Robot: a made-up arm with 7 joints.
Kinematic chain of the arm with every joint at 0, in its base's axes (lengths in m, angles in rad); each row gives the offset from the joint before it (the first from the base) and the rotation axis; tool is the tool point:
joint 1: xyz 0 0 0 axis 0 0.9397 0.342
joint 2: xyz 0 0 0 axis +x
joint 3: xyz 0 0 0 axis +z
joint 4: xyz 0.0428 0 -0.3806 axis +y
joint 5: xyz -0.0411 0 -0.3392 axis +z
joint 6: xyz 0 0 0 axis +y
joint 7: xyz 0 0 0 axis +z
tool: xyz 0 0 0
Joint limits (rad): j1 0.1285..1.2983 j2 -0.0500..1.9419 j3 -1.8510..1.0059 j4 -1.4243..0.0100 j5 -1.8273..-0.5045 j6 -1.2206..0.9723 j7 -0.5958..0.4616
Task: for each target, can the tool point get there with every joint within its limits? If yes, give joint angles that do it. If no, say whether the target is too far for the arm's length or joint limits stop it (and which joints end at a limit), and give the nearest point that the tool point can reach.
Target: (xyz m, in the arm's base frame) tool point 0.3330 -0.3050 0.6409
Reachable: no: too far | nearest point 0.2393 0.3343 0.4373 | short by 0.677 m
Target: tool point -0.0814 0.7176 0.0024
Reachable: yes | joints 0.8626 1.5520 0.2775 -0.3999 -1.6469 0.1364 -0.1560
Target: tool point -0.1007 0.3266 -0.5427
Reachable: yes | joints 0.7386 0.6050 -0.0471 -1.2027 -1.5957 0.0259 0.2811
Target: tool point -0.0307 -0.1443 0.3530
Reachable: no: joint limits stop it (at a limit: joint 1, joint 2, joint 3, joint 4) | nearest point 0.2393 0.3343 0.4373 | short by 0.556 m
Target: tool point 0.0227 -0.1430 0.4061
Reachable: no: joint limits stop it (at a limit: joint 1, joint 2, joint 3, joint 4) | nearest point 0.2393 0.3343 0.4373 | short by 0.525 m
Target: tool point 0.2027 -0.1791 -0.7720
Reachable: no: too far | nearest point 0.1472 -0.1418 -0.6682 | short by 0.124 m
